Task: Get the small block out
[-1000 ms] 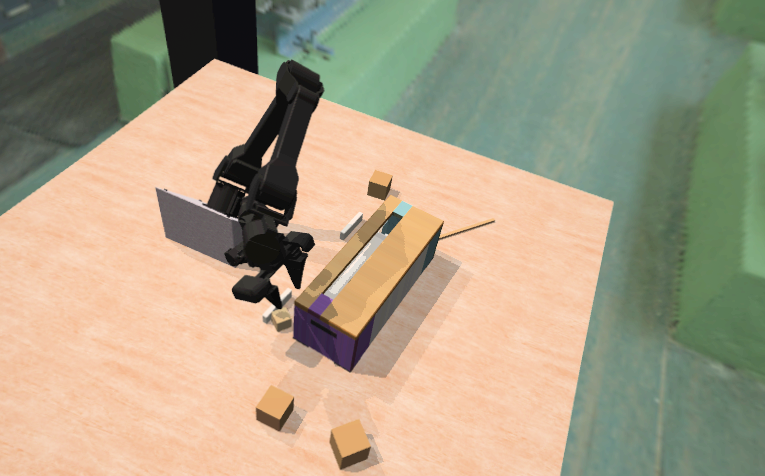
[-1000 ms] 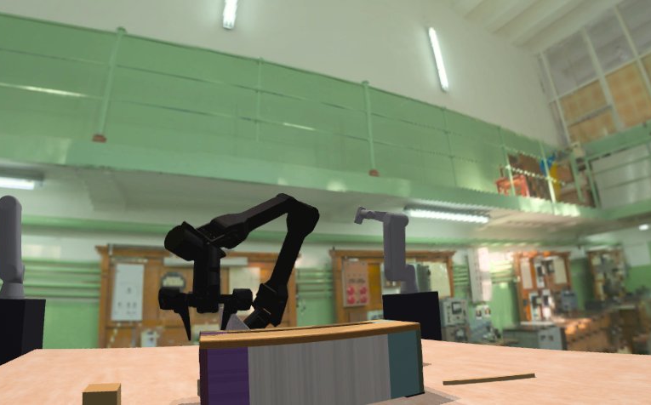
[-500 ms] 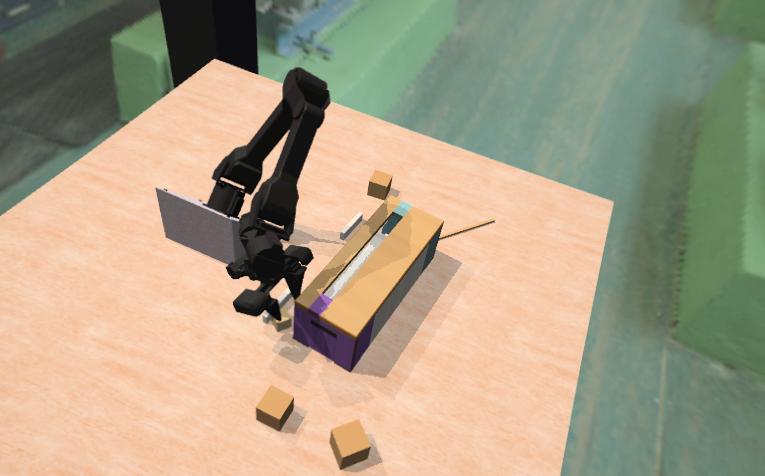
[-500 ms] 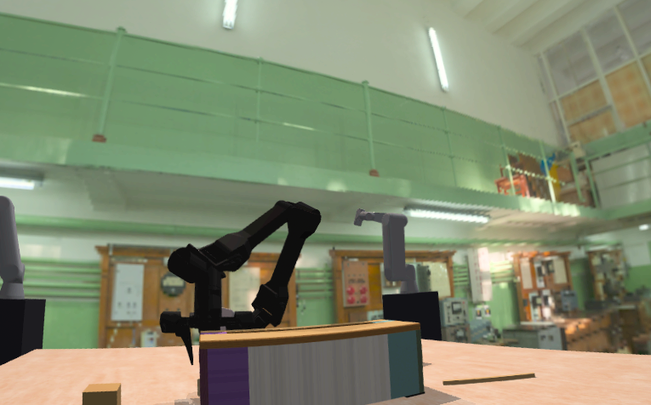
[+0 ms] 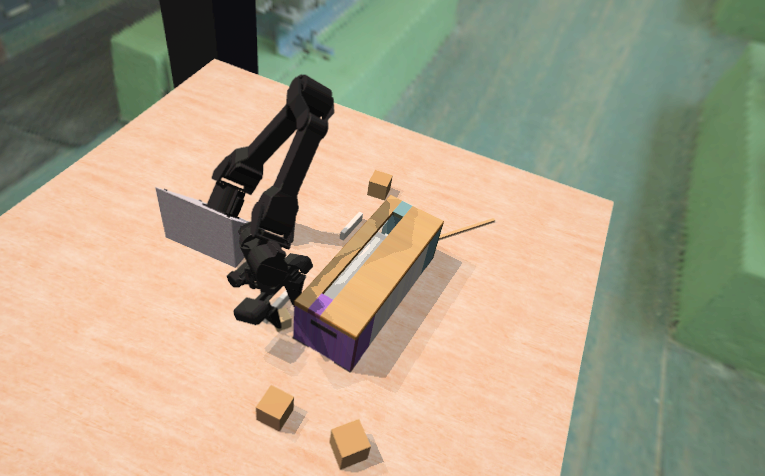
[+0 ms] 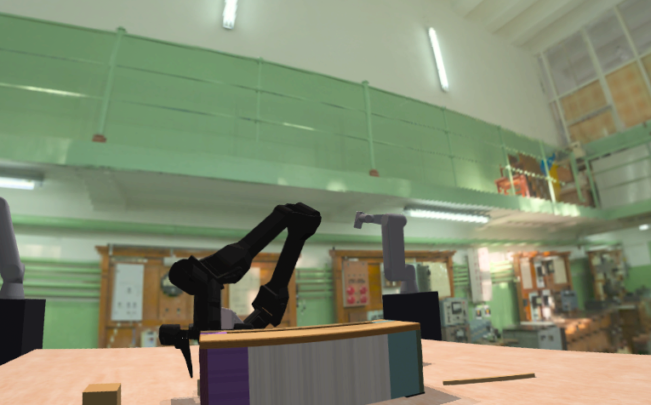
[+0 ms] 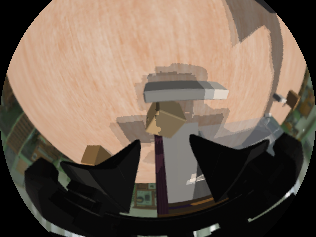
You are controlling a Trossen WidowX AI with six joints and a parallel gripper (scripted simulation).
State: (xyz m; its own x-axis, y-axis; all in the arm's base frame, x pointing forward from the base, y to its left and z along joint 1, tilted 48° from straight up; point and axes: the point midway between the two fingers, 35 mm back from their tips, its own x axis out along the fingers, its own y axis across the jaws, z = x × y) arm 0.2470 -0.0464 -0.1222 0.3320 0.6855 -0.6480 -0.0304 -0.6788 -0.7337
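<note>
The tan block is 20 mm below my gripper tip and 20 mm behind it. From my gripper tip the other things lie so: box: 170 mm to the left, 60 mm ahead, 20 mm above; thin stick: 500 mm to the left, 210 mm ahead, 30 mm below.
</note>
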